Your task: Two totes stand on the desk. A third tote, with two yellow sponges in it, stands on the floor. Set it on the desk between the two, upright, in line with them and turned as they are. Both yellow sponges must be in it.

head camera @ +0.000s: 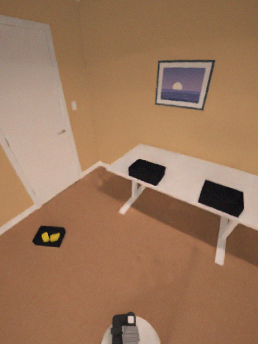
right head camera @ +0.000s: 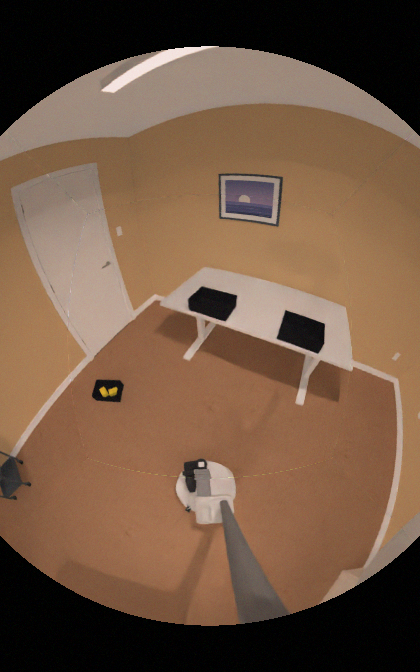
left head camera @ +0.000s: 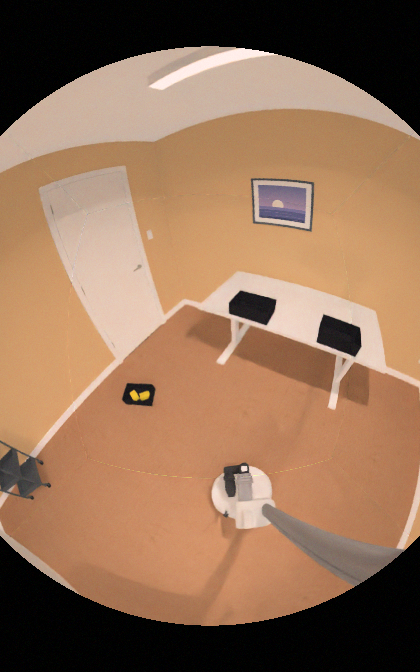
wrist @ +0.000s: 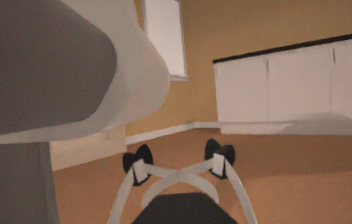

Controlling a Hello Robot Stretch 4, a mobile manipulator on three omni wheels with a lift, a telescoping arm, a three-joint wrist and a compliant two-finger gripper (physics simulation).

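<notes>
A black tote (head camera: 49, 236) (left head camera: 139, 394) (right head camera: 108, 391) stands upright on the floor left of the desk. Two yellow sponges lie in it: a left sponge (head camera: 45, 237) (left head camera: 134, 395) (right head camera: 104, 391) and a right sponge (head camera: 55, 237) (left head camera: 144, 395) (right head camera: 113, 391). On the white desk (head camera: 180, 179) (left head camera: 299, 316) (right head camera: 257, 312) stand a left black tote (head camera: 146, 172) (left head camera: 252, 307) (right head camera: 212, 303) and a right black tote (head camera: 221, 198) (left head camera: 339, 335) (right head camera: 301, 331), with a gap between them. My gripper (wrist: 178, 154) is open and empty, near my base, away from all the totes.
A dark cart (left head camera: 41, 462) (right head camera: 21, 461) stands at the far left. A door (head camera: 37, 110) is in the left wall. The desk's legs (head camera: 220, 245) reach down to the floor. In the wrist view a white cabinet (wrist: 245, 95) stands by the wall, and a pale shelf unit shows partly behind my arm.
</notes>
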